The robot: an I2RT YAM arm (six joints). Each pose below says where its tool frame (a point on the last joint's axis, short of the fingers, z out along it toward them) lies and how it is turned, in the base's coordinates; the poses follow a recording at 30 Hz.
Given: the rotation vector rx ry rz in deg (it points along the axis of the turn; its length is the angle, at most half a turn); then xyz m.
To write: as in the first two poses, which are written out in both.
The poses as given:
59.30 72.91 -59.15 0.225 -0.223 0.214
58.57 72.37 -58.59 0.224 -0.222 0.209
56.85 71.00 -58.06 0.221 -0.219 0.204
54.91 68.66 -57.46 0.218 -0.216 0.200
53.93 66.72 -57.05 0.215 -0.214 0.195
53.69 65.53 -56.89 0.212 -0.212 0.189
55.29 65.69 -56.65 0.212 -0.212 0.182
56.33 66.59 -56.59 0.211 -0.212 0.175
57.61 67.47 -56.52 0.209 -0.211 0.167
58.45 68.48 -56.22 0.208 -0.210 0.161
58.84 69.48 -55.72 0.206 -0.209 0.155
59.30 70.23 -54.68 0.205 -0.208 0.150
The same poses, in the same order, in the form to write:
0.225 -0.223 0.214 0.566 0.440 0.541 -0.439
0.224 -0.222 0.209 0.574 0.436 0.539 -0.436
0.221 -0.219 0.204 0.588 0.426 0.532 -0.435
0.218 -0.216 0.200 0.609 0.415 0.519 -0.434
0.215 -0.214 0.195 0.622 0.410 0.507 -0.433
0.212 -0.212 0.189 0.629 0.409 0.499 -0.433
0.212 -0.212 0.182 0.623 0.420 0.499 -0.431
0.211 -0.212 0.175 0.616 0.427 0.505 -0.429
0.209 -0.211 0.167 0.607 0.435 0.510 -0.427
0.208 -0.210 0.161 0.601 0.440 0.516 -0.423
0.206 -0.209 0.155 0.597 0.442 0.522 -0.419
0.205 -0.208 0.150 0.595 0.446 0.528 -0.411

